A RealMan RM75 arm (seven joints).
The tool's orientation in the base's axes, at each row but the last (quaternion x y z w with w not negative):
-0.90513, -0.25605, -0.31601, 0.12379
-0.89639, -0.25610, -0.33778, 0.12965
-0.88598, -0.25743, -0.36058, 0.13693
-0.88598, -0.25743, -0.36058, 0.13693
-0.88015, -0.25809, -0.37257, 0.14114
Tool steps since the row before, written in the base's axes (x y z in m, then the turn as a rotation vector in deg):
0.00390, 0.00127, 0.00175, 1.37, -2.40, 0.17
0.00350, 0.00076, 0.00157, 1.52, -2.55, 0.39
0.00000, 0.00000, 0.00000, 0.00, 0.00, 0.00
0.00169, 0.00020, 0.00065, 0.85, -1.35, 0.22
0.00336, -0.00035, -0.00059, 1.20, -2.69, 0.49
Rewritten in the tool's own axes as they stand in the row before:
0.00421, 0.00094, 0.00113, 0.10, 2.74, -0.36
0.00358, 0.00119, 0.00104, 0.29, 2.94, -0.50
0.00000, 0.00000, 0.00000, 0.00, 0.00, 0.00
0.00156, 0.00073, 0.00059, 0.19, 1.58, -0.25
0.00143, 0.00220, 0.00221, 0.12, 2.87, -0.82

